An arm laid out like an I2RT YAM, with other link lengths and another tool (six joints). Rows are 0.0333 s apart.
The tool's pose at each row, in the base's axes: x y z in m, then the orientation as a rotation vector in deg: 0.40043 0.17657 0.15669 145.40 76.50 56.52; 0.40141 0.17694 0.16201 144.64 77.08 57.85; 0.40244 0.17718 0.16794 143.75 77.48 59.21; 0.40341 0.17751 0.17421 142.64 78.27 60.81; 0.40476 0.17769 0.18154 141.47 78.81 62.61; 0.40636 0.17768 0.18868 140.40 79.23 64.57; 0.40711 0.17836 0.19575 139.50 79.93 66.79; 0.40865 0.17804 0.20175 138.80 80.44 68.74; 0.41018 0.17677 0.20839 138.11 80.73 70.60; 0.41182 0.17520 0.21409 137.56 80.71 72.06; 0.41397 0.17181 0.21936 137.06 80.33 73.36; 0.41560 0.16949 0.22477 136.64 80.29 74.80; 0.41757 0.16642 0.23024 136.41 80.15 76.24; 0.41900 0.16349 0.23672 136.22 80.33 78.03; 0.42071 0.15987 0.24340 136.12 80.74 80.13; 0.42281 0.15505 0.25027 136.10 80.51 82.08
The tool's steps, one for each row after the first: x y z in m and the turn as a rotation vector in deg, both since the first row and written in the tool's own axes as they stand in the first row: 0.00331 0.00246 -0.00351 -0.24 0.94 -0.47; 0.00685 0.00527 -0.00750 -0.66 1.85 -0.93; 0.01059 0.00811 -0.01178 -1.00 2.99 -1.64; 0.01490 0.01171 -0.01668 -1.51 4.23 -2.23; 0.01907 0.01553 -0.02133 -2.00 5.57 -2.69; 0.02340 0.01830 -0.02629 -2.17 7.18 -3.11; 0.02674 0.02183 -0.03014 -2.29 8.59 -3.38; 0.02966 0.02618 -0.03468 -2.52 9.89 -3.57; 0.03193 0.03042 -0.03848 -2.84 10.87 -3.61; 0.03280 0.03597 -0.04200 -3.33 11.66 -3.51; 0.03434 0.04056 -0.04572 -3.55 12.64 -3.47; 0.03548 0.04586 -0.04944 -3.69 13.61 -3.28; 0.03700 0.05108 -0.05424 -3.57 14.90 -3.13; 0.03821 0.05700 -0.05916 -3.21 16.45 -2.96; 0.03874 0.06398 -0.06424 -3.16 17.77 -2.51
